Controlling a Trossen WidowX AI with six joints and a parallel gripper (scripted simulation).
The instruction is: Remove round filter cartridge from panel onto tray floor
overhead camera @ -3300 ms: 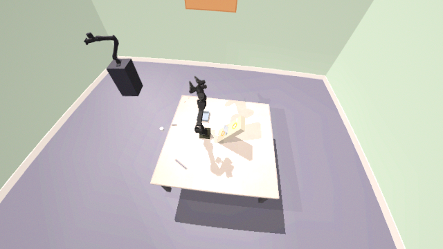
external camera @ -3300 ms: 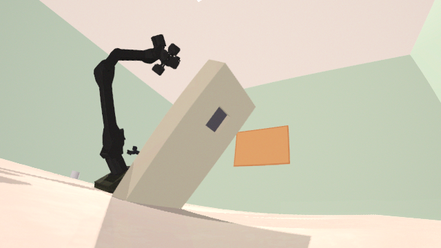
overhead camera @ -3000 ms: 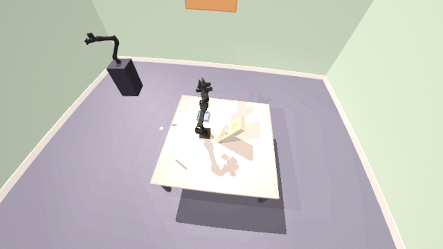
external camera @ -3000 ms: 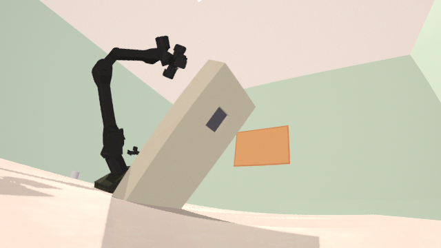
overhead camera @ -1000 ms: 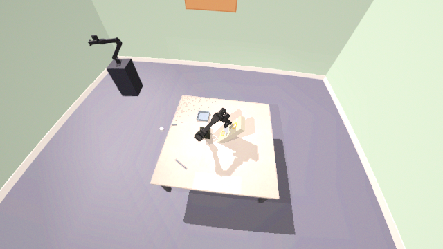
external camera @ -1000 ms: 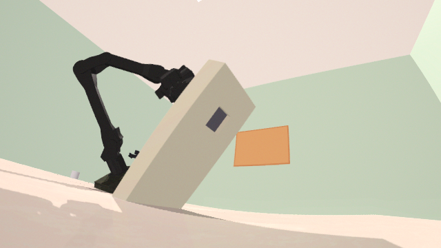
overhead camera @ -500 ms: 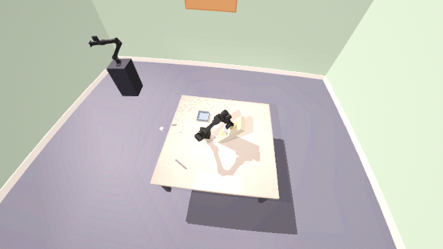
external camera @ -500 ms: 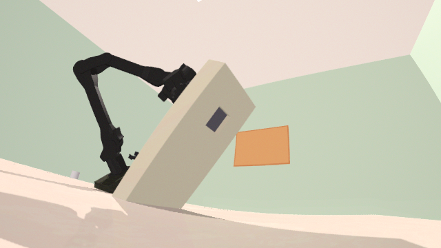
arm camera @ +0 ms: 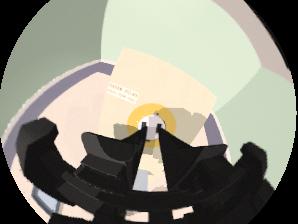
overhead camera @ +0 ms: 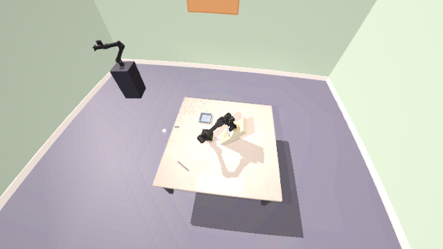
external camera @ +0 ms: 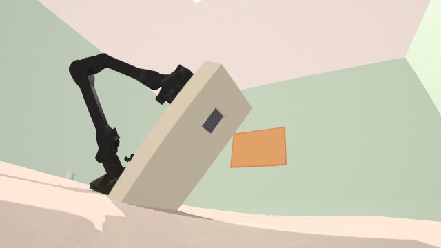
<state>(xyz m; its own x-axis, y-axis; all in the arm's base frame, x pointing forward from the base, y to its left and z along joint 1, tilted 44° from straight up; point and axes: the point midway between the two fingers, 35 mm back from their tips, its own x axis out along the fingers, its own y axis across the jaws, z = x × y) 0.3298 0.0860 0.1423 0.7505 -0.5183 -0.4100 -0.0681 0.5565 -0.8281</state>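
The white round cartridge is 20 mm ahead of my gripper tip and 10 mm below it. Also, from my gripper tip: small white cylinder 870 mm behind, 230 mm below, 90 mm to the left; tray 370 mm behind, 330 mm to the left, 240 mm below; cream service panel 90 mm below, 30 mm behind.
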